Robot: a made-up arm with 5 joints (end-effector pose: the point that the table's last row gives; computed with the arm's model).
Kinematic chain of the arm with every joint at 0, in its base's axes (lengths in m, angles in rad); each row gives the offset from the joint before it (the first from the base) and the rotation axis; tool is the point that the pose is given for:
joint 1: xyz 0 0 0.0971 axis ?
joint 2: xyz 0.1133 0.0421 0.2 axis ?
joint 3: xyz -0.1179 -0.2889 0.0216 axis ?
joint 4: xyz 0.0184 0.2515 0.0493 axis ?
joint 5: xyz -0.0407 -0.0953 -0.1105 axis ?
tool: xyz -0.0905 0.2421 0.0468
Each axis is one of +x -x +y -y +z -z.
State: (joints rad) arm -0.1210 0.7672 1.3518 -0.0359 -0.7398
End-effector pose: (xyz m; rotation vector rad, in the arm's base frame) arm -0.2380 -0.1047 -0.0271 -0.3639 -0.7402 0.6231
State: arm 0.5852 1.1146 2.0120 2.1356 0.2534
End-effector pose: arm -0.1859 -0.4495 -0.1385 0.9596 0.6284 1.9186
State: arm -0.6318 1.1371 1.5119 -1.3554 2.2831
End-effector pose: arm -0.3278 -0.2332 0.4318 2.1109 -1.0667 -0.4912
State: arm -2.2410 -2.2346 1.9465 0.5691 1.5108
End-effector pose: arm 0.1472 0.6273 0.3009 1.1311 0.2225 0.3652
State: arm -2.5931 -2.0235 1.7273 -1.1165 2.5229
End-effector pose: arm 0.4947 0.3837 0.1239 1.3518 1.9105 1.3090
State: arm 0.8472 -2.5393 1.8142 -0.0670 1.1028
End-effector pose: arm 0.3061 -0.6101 -0.1129 -2.2697 0.1014 -0.8785
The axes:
joint 1: +x
joint 2: -y
joint 3: +z
joint 4: +x
joint 5: +z

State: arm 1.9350 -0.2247 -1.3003 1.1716 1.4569
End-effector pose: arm 0.1389 -0.1159 0.1416 1.9978 -0.7470 -0.8493
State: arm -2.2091 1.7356 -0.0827 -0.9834 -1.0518
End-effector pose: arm 0.1556 0.2057 -0.0509 -0.6587 -2.4231 0.9744
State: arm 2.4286 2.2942 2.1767 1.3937 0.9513
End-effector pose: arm 0.2333 0.4784 -0.3380 0.3488 -1.6252 0.9733
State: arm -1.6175 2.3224 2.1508 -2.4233 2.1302
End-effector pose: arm 0.1442 -0.2668 0.7460 0.9185 1.0016 1.5184
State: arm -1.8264 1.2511 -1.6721 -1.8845 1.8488
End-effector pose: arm -0.1433 0.4620 0.0227 -1.5616 0.6546 -0.3591
